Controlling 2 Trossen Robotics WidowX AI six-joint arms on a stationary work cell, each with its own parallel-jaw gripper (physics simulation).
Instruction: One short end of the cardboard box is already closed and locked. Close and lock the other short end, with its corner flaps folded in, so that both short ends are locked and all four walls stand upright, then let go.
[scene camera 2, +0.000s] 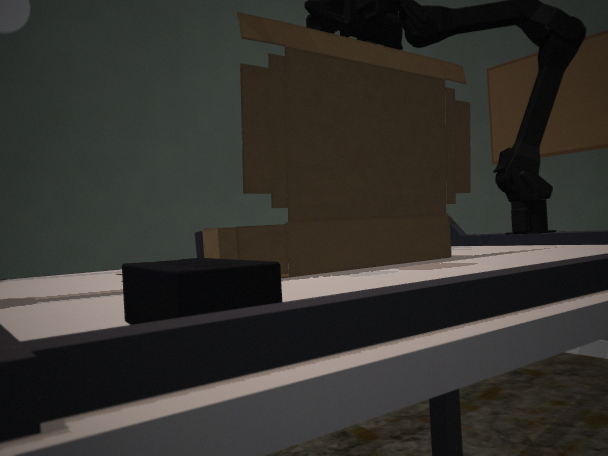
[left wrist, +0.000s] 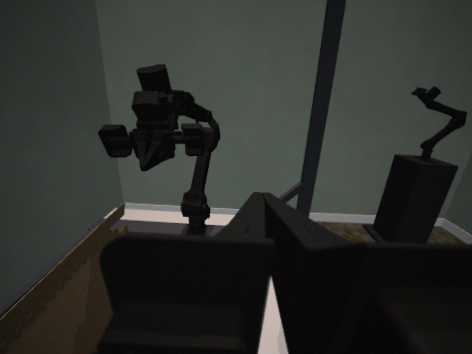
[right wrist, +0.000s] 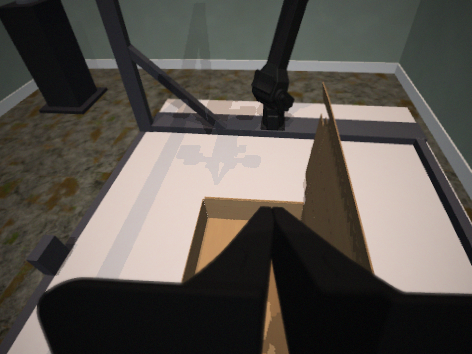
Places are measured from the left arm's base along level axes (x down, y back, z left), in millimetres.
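Pixels of known places: left gripper, fingertip midpoint: (scene camera 2: 305, 4) (left wrist: 260, 200); right gripper, fingertip midpoint: (left wrist: 143, 169) (right wrist: 270, 217); left arm's base, link origin: (scene camera 2: 530, 233) (right wrist: 273, 123); right arm's base, link origin: (left wrist: 197, 229).
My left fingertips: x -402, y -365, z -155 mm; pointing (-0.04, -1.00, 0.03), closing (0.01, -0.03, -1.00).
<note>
For each thing: its middle in the pictures, then the offset to it from my left fingertips. "pt": a spot on its surface instead.
- tall lid panel, surface spot: (scene camera 2: 365, 140) pt dx +271, dy -104, dz +236 mm
- corner flap, surface spot: (scene camera 2: 260, 245) pt dx +386, dy -253, dz +231 mm
- black block, body centre: (scene camera 2: 193, 295) dx +404, dy -419, dz +434 mm
The cardboard box shows its low wall (scene camera 2: 370, 242) in scene camera 2, with the tall lid panel (scene camera 2: 365, 140) (left wrist: 65, 295) (right wrist: 332, 200) upright above it. A corner flap (scene camera 2: 260, 245) extends past the wall's picture-left end. In the right wrist view, the far short wall (right wrist: 250, 207) and the picture-left long wall (right wrist: 196, 245) stand upright; the near short end is hidden behind the fingers. My left gripper (left wrist: 260, 200) is shut and empty, high up behind the lid in scene camera 2, fingertips hidden there. My right gripper (right wrist: 270, 217) (left wrist: 143, 169) is shut and empty, above the box.
A black block (scene camera 2: 200, 290) stands near the table's front edge in scene camera 2. A dark frame rail (scene camera 2: 350, 310) borders the table. A dark upright post (left wrist: 320, 110) (right wrist: 122, 60) rises beside the table. Another small arm stands on a dark pedestal (left wrist: 412, 200).
</note>
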